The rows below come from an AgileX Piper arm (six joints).
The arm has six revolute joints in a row. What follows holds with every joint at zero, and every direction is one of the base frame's. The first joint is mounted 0.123 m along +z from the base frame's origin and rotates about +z. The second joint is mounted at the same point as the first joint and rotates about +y. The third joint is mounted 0.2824 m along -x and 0.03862 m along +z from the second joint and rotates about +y. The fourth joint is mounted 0.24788 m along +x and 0.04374 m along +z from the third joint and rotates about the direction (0.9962, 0, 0.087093). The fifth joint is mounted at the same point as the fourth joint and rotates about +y. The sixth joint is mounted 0.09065 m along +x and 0.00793 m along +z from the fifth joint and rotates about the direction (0.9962, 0, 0.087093). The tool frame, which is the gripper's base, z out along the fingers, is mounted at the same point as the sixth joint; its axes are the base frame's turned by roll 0, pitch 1.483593 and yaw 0 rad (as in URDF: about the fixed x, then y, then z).
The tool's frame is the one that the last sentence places.
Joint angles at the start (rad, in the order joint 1, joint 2, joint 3, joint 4, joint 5, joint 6):
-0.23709 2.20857 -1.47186 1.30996 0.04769 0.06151
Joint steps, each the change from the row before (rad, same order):
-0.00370 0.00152 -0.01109 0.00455 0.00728 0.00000
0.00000 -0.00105 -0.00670 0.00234 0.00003 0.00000
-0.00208 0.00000 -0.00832 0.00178 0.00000 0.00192
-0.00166 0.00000 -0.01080 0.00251 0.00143 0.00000
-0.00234 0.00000 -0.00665 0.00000 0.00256 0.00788
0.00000 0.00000 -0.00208 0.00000 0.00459 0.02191
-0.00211 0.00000 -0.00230 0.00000 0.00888 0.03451
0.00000 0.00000 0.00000 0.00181 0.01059 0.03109
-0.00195 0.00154 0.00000 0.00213 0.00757 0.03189
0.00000 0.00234 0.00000 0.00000 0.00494 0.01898
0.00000 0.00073 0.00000 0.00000 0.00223 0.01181
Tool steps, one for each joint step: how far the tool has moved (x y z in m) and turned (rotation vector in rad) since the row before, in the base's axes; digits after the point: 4 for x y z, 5 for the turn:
0.0017 -0.0016 0.0023 0.00582 -0.00935 -0.00081
0.0012 -0.0003 0.0024 0.00000 -0.00797 -0.00137
0.0013 -0.0014 0.0024 0.00092 -0.00869 -0.00427
0.0017 -0.0011 0.0031 0.00024 -0.01082 -0.00199
0.0009 -0.0012 0.0019 0.00621 -0.00731 -0.00490
0.0004 0.0003 0.0005 0.01980 -0.00462 -0.00906
0.0002 -0.0003 0.0005 0.03243 -0.00597 -0.01503
0.0000 0.0010 -0.0001 0.03273 -0.00322 -0.01061
-0.0001 -0.0003 -0.0008 0.03222 -0.00196 -0.01568
0.0001 0.0004 -0.0012 0.01877 0.00061 -0.00716
0.0000 0.0002 -0.0004 0.01099 -0.00036 -0.00515

